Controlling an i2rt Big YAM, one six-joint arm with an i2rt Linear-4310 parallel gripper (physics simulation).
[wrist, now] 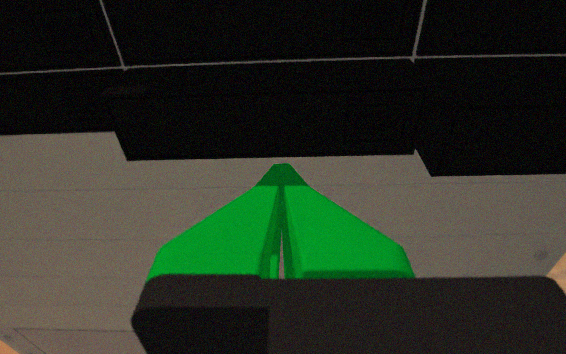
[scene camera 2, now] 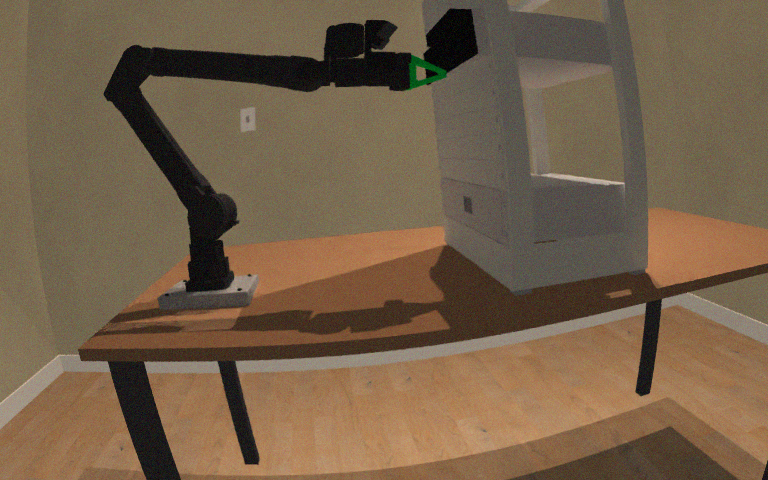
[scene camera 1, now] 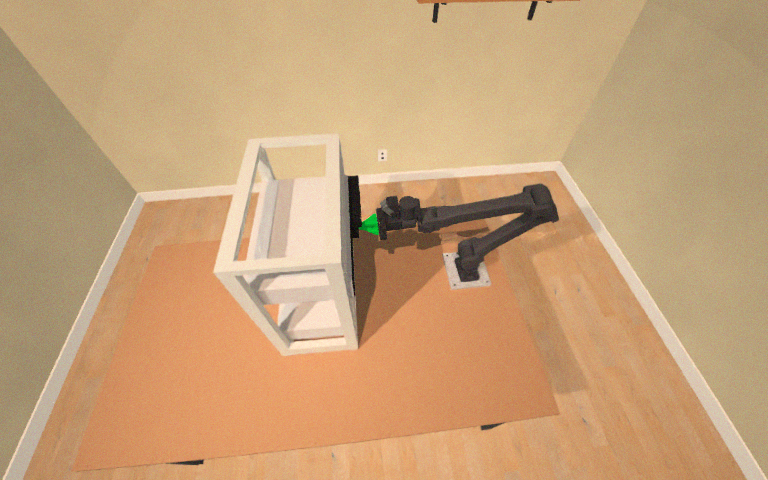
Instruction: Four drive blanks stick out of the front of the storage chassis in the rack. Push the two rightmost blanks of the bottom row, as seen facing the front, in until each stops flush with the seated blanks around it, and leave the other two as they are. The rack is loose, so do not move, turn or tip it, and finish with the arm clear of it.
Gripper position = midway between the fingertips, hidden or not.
Observation:
In view: the gripper (scene camera 2: pixel 446 74) and a white rack (scene camera 2: pixel 494 209).
The white rack is seen too in scene camera 1 (scene camera 1: pixel 300 256). The gripper is seen too in the wrist view (wrist: pixel 281 176).

